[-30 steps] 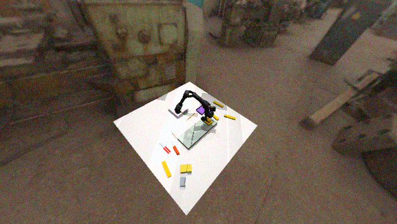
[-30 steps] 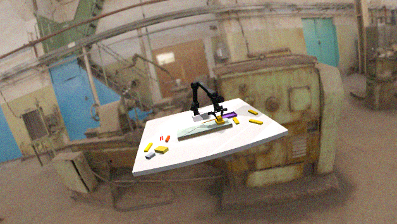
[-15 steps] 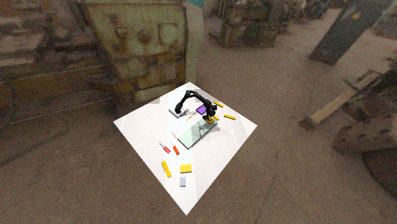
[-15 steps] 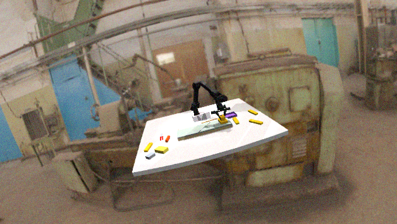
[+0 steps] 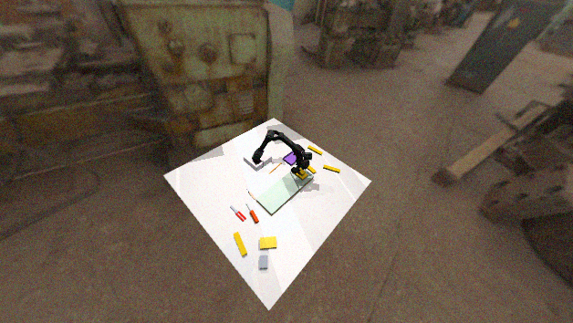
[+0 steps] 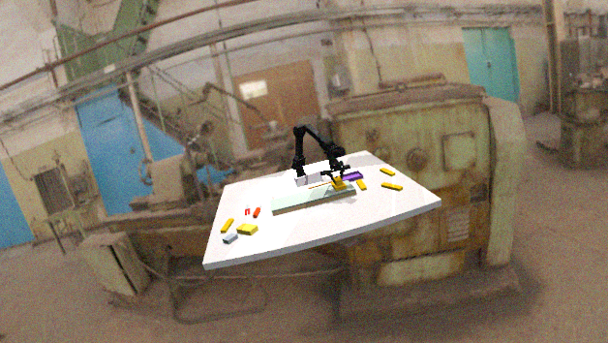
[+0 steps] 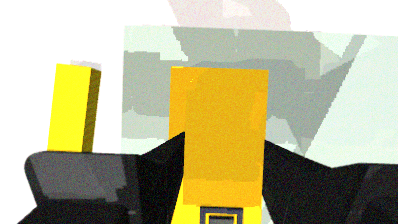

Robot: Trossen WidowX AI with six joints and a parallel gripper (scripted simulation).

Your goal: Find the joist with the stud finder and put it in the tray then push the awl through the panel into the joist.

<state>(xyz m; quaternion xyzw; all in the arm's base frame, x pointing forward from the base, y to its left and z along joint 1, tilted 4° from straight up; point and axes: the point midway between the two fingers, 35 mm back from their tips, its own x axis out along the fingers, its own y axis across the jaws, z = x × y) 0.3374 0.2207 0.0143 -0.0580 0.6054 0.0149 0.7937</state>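
Right now my gripper tip is 22 cm past the flat purple tray, 11 cm to the right of it and 5 cm above it. From my gripper tip the other things lie so: awl: 44 cm to the right, 14 cm behind, 6 cm below; thin pencil-like stick: 22 cm behind, 11 cm to the right, 6 cm below; yellow stud finder: 2 cm behind, 2 cm above.
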